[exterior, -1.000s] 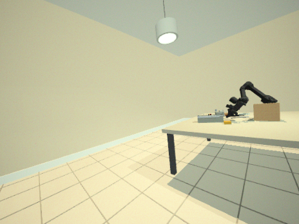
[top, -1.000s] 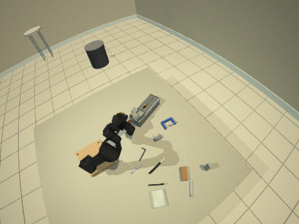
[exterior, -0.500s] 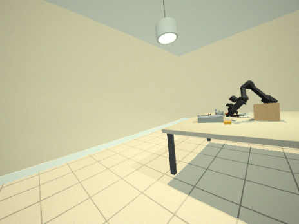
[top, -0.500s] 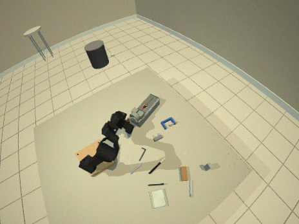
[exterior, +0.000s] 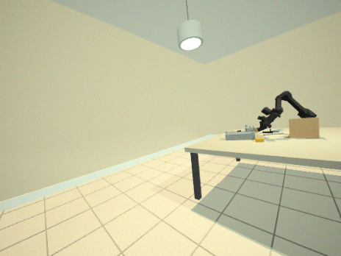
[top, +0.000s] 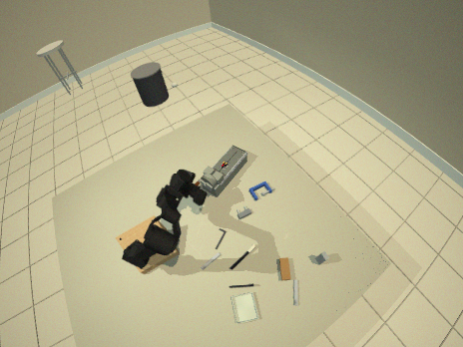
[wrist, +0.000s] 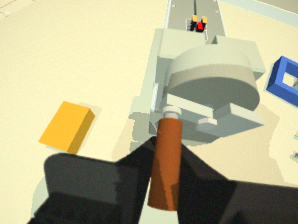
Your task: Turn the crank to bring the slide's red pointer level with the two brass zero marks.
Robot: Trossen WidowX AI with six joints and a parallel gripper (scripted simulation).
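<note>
Right now the orange block is 10 mm behind my gripper tip, 120 mm to the left of it and 60 mm below it. Also, from my gripper tip: red pointer: 150 mm ahead, 10 mm to the left, 10 mm above; then grey clamp: 90 mm ahead, 210 mm to the right, 70 mm below; then brown crank handle: 20 mm behind, 30 mm above.
</note>
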